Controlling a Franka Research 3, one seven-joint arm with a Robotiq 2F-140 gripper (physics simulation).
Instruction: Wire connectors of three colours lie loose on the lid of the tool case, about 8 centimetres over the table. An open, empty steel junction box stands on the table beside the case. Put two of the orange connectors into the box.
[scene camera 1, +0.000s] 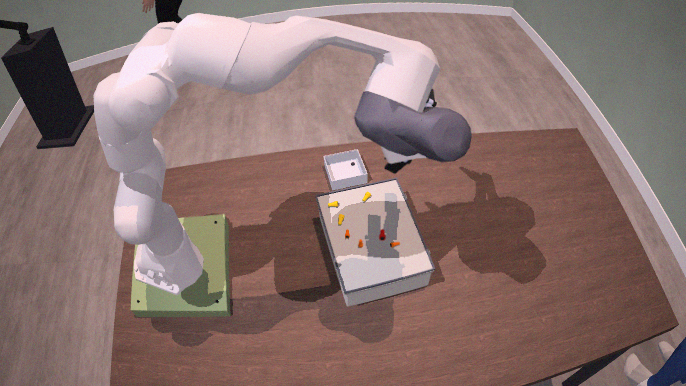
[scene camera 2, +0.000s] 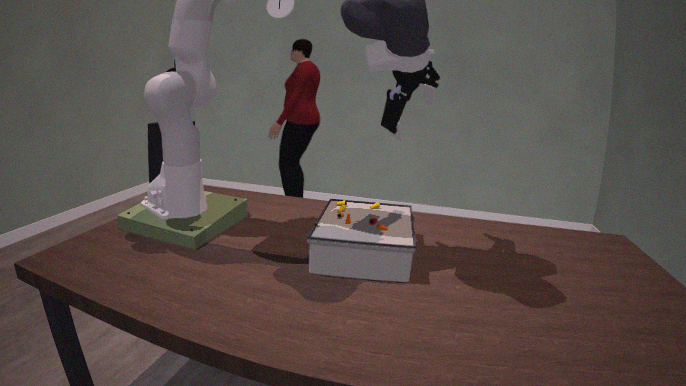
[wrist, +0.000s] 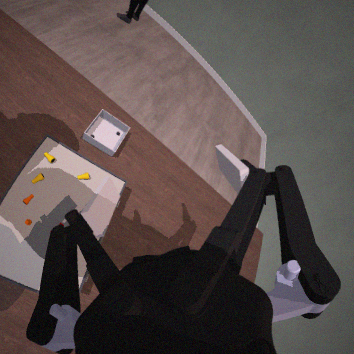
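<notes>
Three orange connectors lie on the lid of the pale tool case: one nearest the yellow ones, a second close by, and a third apart, beyond the red one; a finger hides the third in the wrist view. The steel junction box stands open and empty beside the case's yellow-connector end; it does not show in scene camera 2. My gripper is open and empty, tilted, high above the table; the arm mostly hides it in scene camera 1.
Three yellow connectors, one apart from the other two, lie at the box end of the lid. A red connector lies between the second and third orange ones. The arm's green base plate is on the table.
</notes>
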